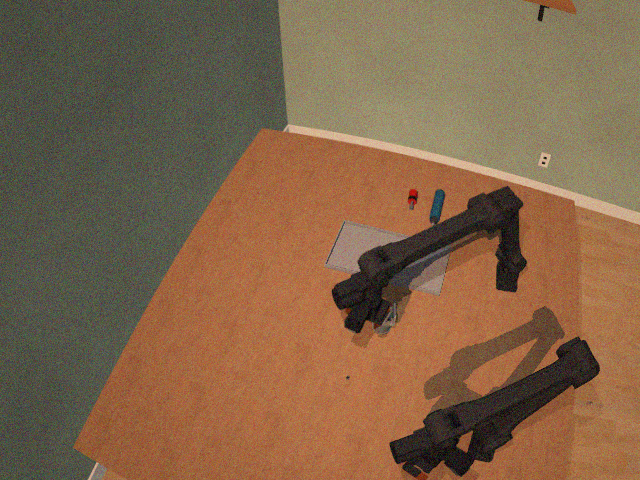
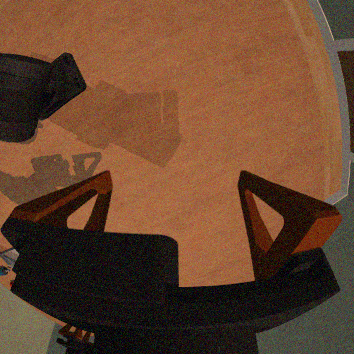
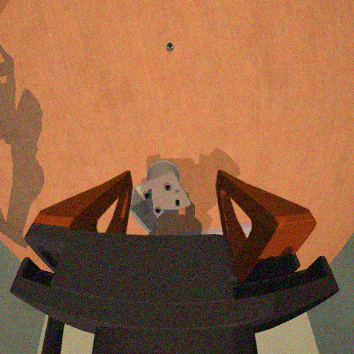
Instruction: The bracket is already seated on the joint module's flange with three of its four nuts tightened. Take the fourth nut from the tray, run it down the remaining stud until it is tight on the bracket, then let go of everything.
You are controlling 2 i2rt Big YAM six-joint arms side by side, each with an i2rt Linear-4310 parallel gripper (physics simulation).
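Seen in the pictures: left gripper, between the fingertips: (image 1: pixel 428 464) (image 2: pixel 174 177); right gripper, between the fingertips: (image 1: pixel 365 323) (image 3: pixel 173 177); left arm's base, origin of its link: (image 1: pixel 482 443) (image 2: pixel 55 86); right arm's base, origin of its link: (image 1: pixel 506 278).
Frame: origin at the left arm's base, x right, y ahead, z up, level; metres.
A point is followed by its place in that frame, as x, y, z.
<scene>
The pale bracket (image 3: pixel 172 195) {0.326, 0.461, 0.066} sits on the grey joint module (image 3: pixel 162 168) {0.298, 0.449, 0.028}, partly hidden by the right gripper's body and a shadow. The module (image 1: pixel 383 330) {0.300, 0.432, 0.022} also shows beside the right arm. Dark spots mark the bracket's face; which hold nuts is too small to tell. A small dark piece, apparently a nut (image 1: pixel 347 377) {0.110, 0.486, 0.005} (image 3: pixel 170 46) {0.113, 0.487, 0.005}, lies on the table away from the module. The grey tray (image 1: pixel 338 249) {0.582, 0.685, 0.004} is partly covered by the right arm. My right gripper (image 3: pixel 173 177) {0.216, 0.474, 0.179} is open and empty, above the bracket. My left gripper (image 2: pixel 174 177) {-0.167, 0.174, 0.214} is open and empty over the table.
A red-handled tool (image 1: pixel 412 196) {0.908, 0.491, 0.034} and a blue-handled tool (image 1: pixel 437 205) {0.888, 0.383, 0.041} lie behind the tray. The right arm (image 1: pixel 431 240) {0.323, 0.348, 0.468} reaches across the tray. The left arm (image 1: pixel 509 392) {-0.052, 0.079, 0.501} stands at the lower right. Walls border the table (image 1: pixel 232 310) {0.215, 0.932, 0.000} at the back and left.
</scene>
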